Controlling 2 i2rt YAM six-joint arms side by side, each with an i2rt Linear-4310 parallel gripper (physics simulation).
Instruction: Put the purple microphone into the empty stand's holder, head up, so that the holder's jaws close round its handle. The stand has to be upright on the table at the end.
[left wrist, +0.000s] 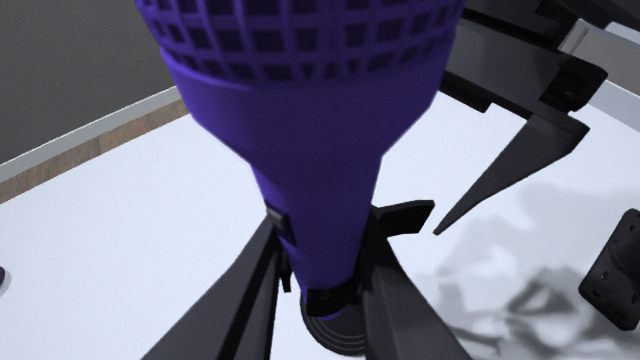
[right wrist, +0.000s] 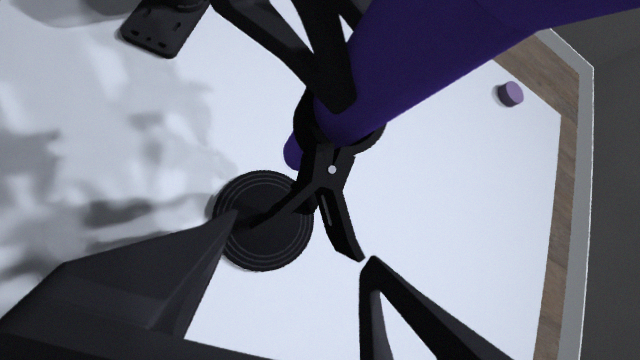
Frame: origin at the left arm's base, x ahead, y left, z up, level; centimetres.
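Seen in the pictures: left gripper, between the fingertips: (left wrist: 321, 215) (right wrist: 383, 95); right gripper, between the fingertips: (left wrist: 389, 196) (right wrist: 303, 243); right arm's base, origin of its link: (left wrist: 627, 263).
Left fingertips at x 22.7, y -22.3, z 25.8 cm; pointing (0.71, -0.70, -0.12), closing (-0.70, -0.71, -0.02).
Note:
Pixels of each thing's top centre, then the offset from my left fingertips to it. "spot": a spot on its surface instead. Level surfaces: height alone.
- purple microphone, a spot on its surface: (left wrist: 320, 125) spot: dx -2.2, dy +1.6, dz +7.4 cm
- base, a spot on its surface: (right wrist: 265, 255) spot: dx +0.9, dy -6.8, dz -24.4 cm
- white table, height of its surface: dz -25.8 cm
- small purple cylinder, centre of its top: (right wrist: 515, 91) dx +37.3, dy +37.7, dz -23.9 cm
The purple microphone (left wrist: 320, 125) (right wrist: 415, 65) is held head up by its handle in my left gripper (left wrist: 321, 215), whose fingers are shut on it. The black holder (left wrist: 405, 217) (right wrist: 327, 167) has its curved jaws around the handle's lower end, and the purple tip shows past them. The round stand base (left wrist: 325, 337) (right wrist: 265, 255) lies flat on the table below; the stand's pole is mostly hidden. My right gripper (right wrist: 303, 243) is open, with its fingertips apart on either side of the holder's two spread levers. Nothing is between them except the gap around the lever ends.
A black plate with holes (left wrist: 612, 270) (right wrist: 165, 30) stands off to one side on the white table (left wrist: 125, 225) (right wrist: 450, 200). A small purple cylinder (right wrist: 510, 94) lies near the table's wooden edge (right wrist: 555, 260). The right arm's finger (left wrist: 520, 160) is close beside the holder.

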